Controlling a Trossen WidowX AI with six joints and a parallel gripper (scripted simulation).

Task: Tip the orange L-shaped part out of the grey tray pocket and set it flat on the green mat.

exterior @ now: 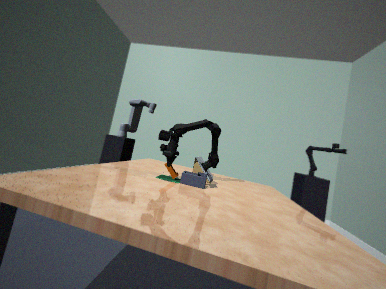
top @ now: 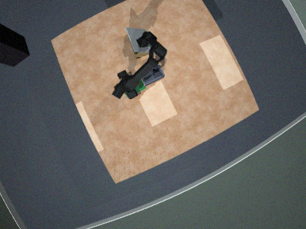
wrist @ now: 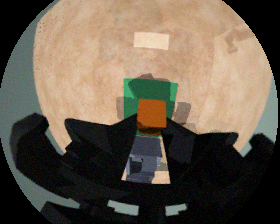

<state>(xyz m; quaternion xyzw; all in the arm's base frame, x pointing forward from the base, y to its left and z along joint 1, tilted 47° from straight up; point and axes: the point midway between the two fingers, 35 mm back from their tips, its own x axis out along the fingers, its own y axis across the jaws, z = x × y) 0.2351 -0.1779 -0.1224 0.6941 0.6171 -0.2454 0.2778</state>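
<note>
My gripper tip is now 2 cm past the orange L-shaped part, 3 cm to the right of it and 3 cm above it. Also, from my gripper tip: green mat 2 cm to the left, 9 cm below.
</note>
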